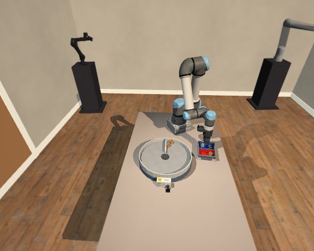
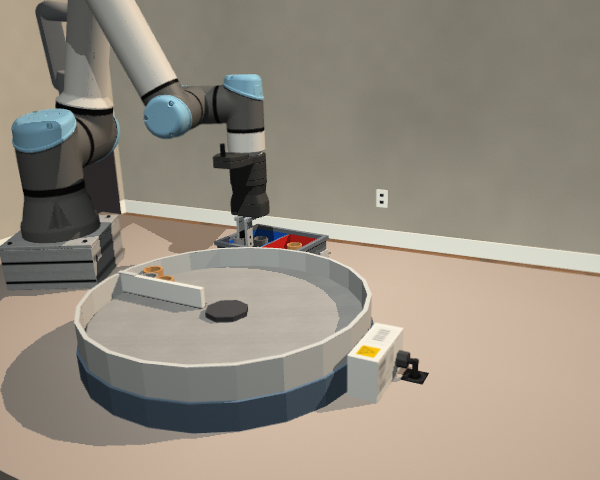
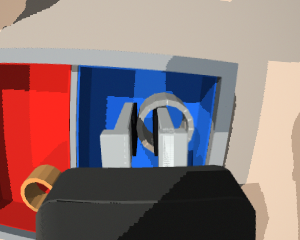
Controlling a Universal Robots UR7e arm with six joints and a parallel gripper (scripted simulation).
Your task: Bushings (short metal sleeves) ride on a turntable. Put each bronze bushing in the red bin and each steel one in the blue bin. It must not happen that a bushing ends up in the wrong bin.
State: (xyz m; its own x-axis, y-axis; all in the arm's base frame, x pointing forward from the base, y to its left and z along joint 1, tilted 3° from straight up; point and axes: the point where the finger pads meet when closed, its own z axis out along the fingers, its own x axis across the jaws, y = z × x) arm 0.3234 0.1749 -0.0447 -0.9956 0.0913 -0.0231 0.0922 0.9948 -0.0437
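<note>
My hand is 5 cm short of the bin, 3 cm above it and 2 cm to the right of it. The rest, counted from my hand: round turntable 34 cm to the right, 14 cm ahead.
</note>
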